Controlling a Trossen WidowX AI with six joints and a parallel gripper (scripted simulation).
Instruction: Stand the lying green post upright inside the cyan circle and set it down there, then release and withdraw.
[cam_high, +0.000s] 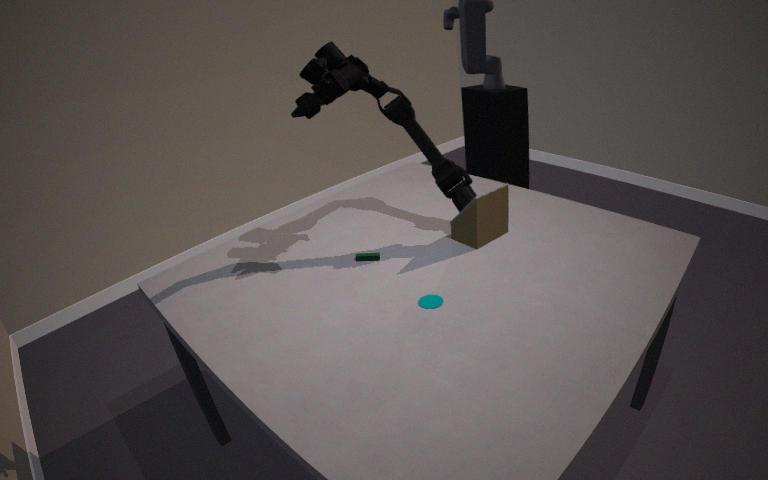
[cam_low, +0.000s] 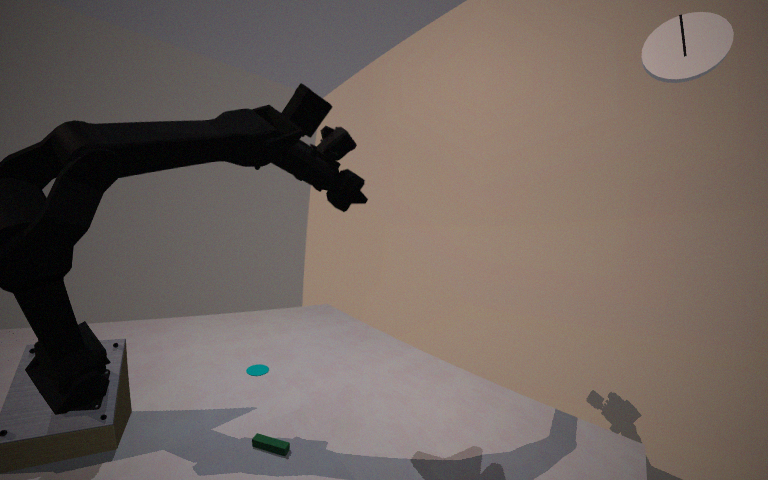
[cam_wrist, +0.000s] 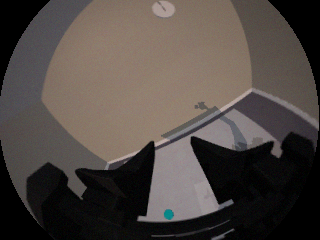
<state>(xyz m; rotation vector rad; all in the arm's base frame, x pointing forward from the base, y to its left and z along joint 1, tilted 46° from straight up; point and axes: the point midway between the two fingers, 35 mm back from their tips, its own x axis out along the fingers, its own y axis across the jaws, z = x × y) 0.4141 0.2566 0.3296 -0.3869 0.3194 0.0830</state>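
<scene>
Now: the green post 17 cm behind my gripper tip, 6 cm to the right of it and 46 cm below it. Also, from my gripper tip: cyan circle (17 cm behind, 23 cm to the left, 47 cm below).
</scene>
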